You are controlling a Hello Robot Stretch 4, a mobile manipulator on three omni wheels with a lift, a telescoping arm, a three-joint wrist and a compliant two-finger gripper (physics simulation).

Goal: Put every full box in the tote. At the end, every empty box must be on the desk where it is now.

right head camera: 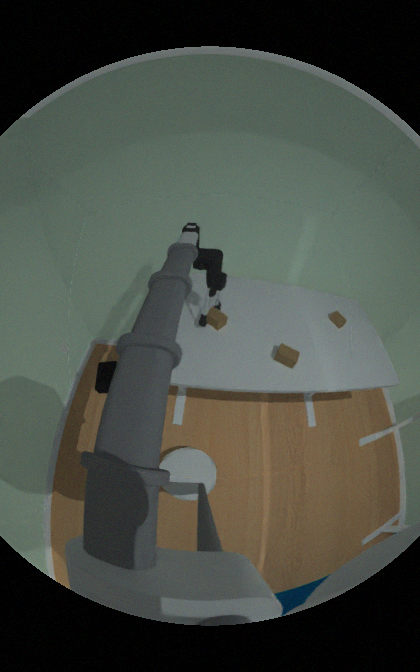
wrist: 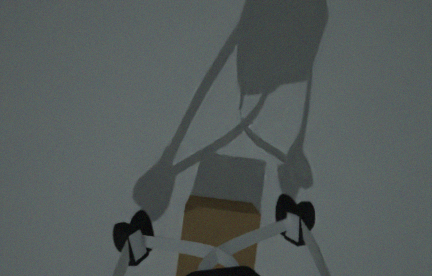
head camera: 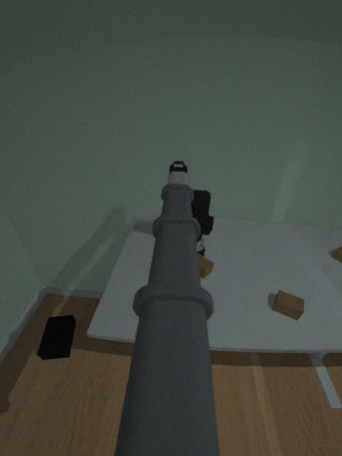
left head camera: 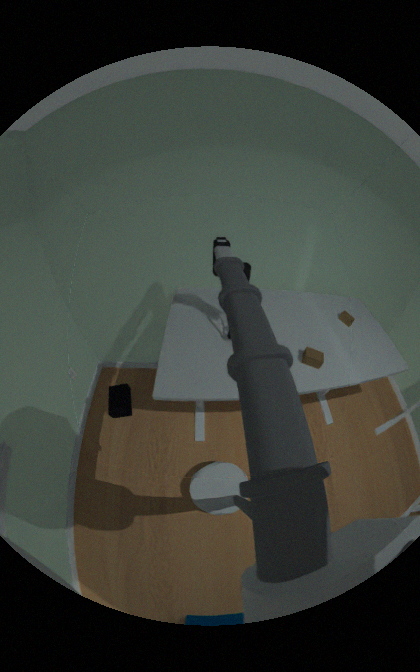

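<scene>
A brown box [head camera: 205, 266] [right head camera: 217, 319] [wrist: 220, 222] lies on the white desk [head camera: 240, 320] [left head camera: 192, 350] [right head camera: 250, 330]. My gripper [right head camera: 210, 312] [wrist: 214, 218] is open above the desk, its fingertips apart on either side of this box in the wrist view, with gaps to both sides. A second brown box [head camera: 288, 305] [left head camera: 313, 357] [right head camera: 286, 355] lies nearer the desk's front edge. A third brown box [head camera: 338, 254] [left head camera: 346, 318] [right head camera: 337, 319] lies farther right. Whether each box is full or empty cannot be told. The tote cannot be made out for certain.
A black block [head camera: 57, 337] [left head camera: 120, 400] [right head camera: 105, 376] stands on the floor left of the desk. A round white object [left head camera: 219, 480] [right head camera: 190, 465] stands in front of the desk. Part of a blue object [left head camera: 215, 619] [right head camera: 300, 594] shows at the bottom edge.
</scene>
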